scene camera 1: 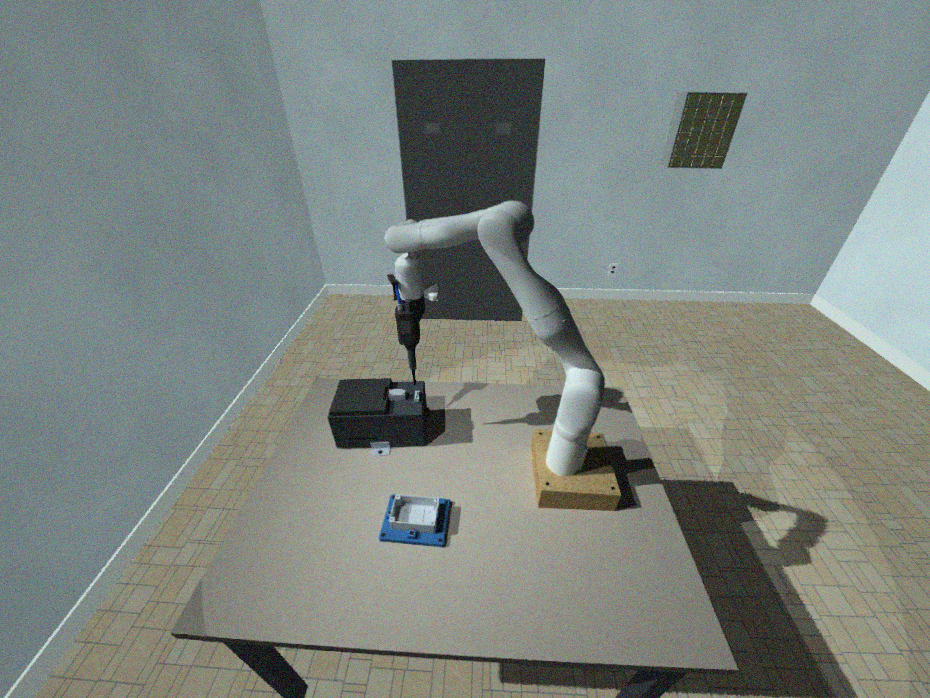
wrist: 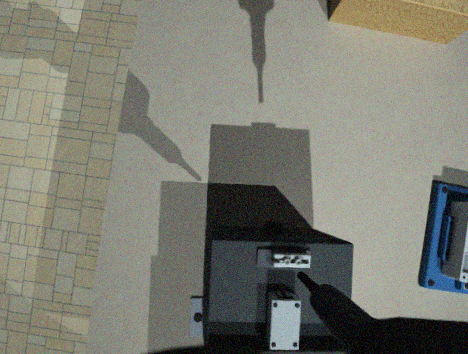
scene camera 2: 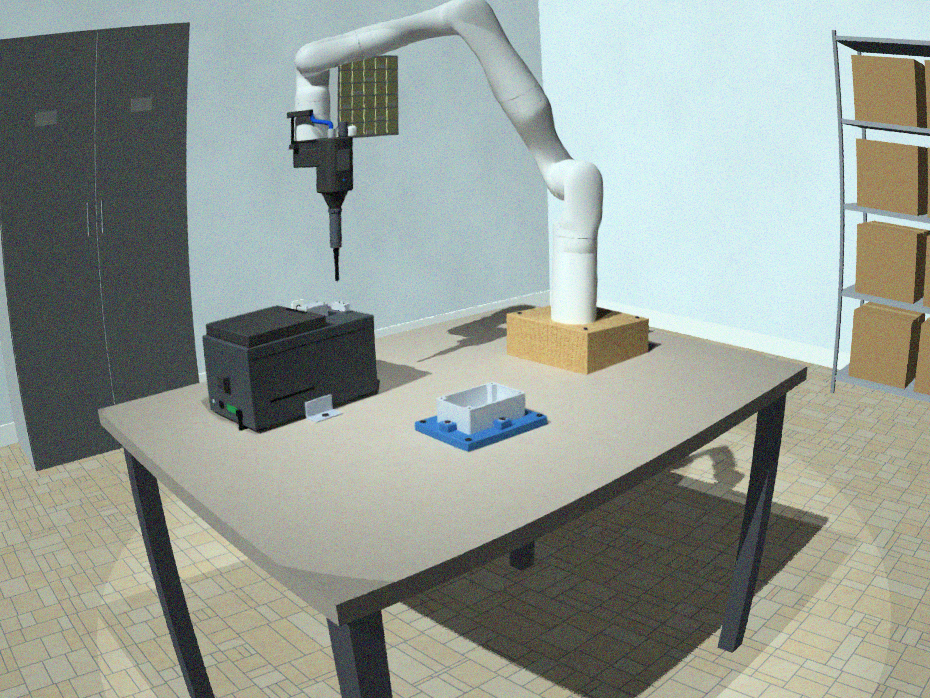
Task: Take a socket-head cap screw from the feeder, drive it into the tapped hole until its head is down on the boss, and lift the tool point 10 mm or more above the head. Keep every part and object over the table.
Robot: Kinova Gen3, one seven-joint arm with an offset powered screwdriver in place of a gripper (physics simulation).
Scene:
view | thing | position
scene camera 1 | black screw feeder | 393, 428
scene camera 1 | blue fixture plate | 426, 539
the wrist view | black screw feeder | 238, 290
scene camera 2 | black screw feeder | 344, 366
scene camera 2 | blue fixture plate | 492, 435

